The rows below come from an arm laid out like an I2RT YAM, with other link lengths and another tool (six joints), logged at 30 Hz.
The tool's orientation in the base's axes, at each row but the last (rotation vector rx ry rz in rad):
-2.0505 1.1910 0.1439
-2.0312 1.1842 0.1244
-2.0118 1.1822 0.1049
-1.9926 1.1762 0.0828
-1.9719 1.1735 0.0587
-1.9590 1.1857 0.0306
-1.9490 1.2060 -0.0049
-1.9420 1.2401 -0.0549
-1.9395 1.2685 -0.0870
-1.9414 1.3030 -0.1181
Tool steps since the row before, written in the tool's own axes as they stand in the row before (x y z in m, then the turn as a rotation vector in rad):
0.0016 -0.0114 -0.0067 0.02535 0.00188 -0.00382
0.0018 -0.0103 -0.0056 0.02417 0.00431 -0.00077
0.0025 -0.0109 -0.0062 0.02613 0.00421 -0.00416
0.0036 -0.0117 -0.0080 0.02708 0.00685 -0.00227
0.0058 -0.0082 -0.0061 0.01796 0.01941 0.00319
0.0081 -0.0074 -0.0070 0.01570 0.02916 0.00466
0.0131 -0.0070 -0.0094 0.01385 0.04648 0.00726
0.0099 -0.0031 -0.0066 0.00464 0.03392 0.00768
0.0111 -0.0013 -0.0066 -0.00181 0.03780 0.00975
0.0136 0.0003 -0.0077 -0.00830 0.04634 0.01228
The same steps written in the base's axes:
0.0081 -0.0022 0.0103 0.01176 -0.02084 -0.00939
0.0075 -0.0021 0.0090 0.01006 -0.01867 -0.01239
0.0079 -0.0030 0.0095 0.01022 -0.02227 -0.01084
0.0083 -0.0050 0.0109 0.00936 -0.02233 -0.01411
0.0073 -0.0063 0.0067 -0.00331 -0.01508 -0.02170
0.0074 -0.0089 0.0060 -0.01128 -0.01457 -0.02791
0.0085 -0.0143 0.0056 -0.02408 -0.01501 -0.04000
0.0045 -0.0111 0.0028 -0.01936 -0.00528 -0.02878
0.0035 -0.0124 0.0015 -0.02449 0.00036 -0.03045
0.0025 -0.0154 0.0007 -0.03273 0.00560 -0.03556

